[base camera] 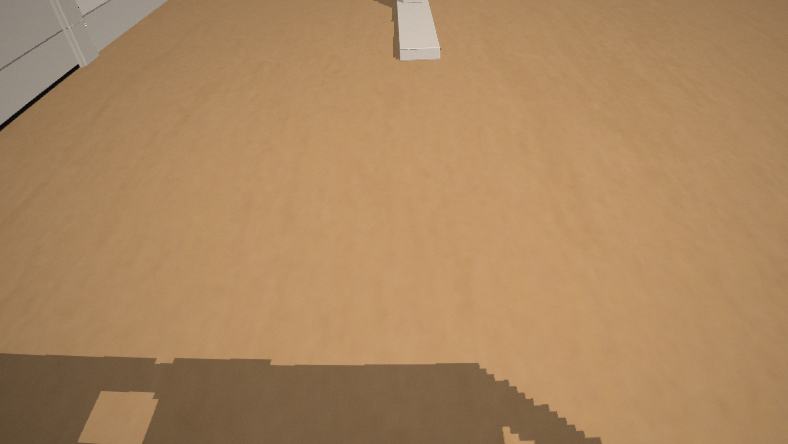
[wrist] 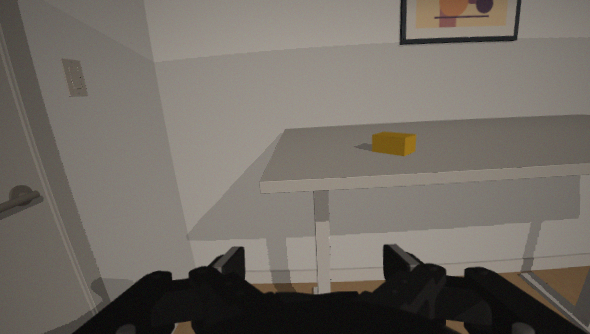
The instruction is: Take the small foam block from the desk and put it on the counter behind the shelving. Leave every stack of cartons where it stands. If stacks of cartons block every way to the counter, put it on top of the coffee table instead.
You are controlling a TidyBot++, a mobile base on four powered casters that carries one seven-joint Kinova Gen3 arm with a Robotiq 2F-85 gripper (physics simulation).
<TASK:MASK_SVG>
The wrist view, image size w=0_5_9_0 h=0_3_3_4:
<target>gripper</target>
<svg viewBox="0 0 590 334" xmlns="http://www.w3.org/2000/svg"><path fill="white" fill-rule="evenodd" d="M588 333L492 270L483 267L469 267L464 269L464 277L448 276L444 267L433 263L425 264L413 254L405 252L397 244L384 244L383 273L385 282L373 292L363 291L358 294L358 291L324 294L299 292L263 293L245 280L244 247L231 247L225 254L216 257L208 266L201 266L191 270L188 273L189 278L172 280L172 273L169 271L155 271L145 275L72 334L171 334L175 328L175 323L191 321L191 327L195 334L461 334L447 327L446 320L464 322L464 328L469 334Z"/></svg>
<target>small yellow foam block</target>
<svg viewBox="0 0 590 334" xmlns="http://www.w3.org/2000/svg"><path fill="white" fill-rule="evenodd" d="M372 135L372 152L406 156L415 152L416 134L381 132Z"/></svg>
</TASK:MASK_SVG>
